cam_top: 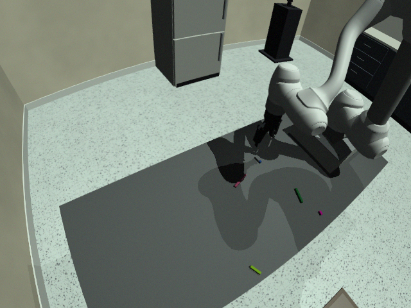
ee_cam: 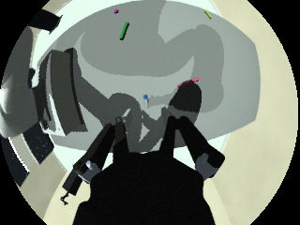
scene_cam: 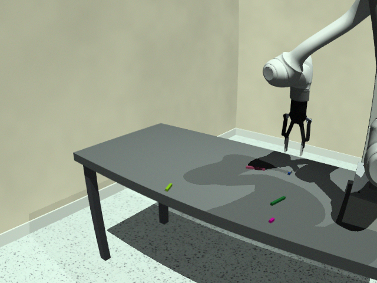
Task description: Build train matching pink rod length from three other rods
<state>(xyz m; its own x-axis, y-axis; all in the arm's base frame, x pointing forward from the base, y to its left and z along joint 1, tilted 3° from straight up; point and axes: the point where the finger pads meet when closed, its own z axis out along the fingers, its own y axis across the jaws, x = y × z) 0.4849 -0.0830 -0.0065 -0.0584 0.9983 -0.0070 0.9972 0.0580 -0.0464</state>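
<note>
My gripper is now 32 cm short of the lime rod, 46 cm to the right of it and 12 cm above it. From my hand the other things lie so: blue rod: 2 cm to the left, 12 cm below; pink rod: 15 cm ahead, 7 cm to the left, 12 cm below; grey rod: 12 cm below.
</note>
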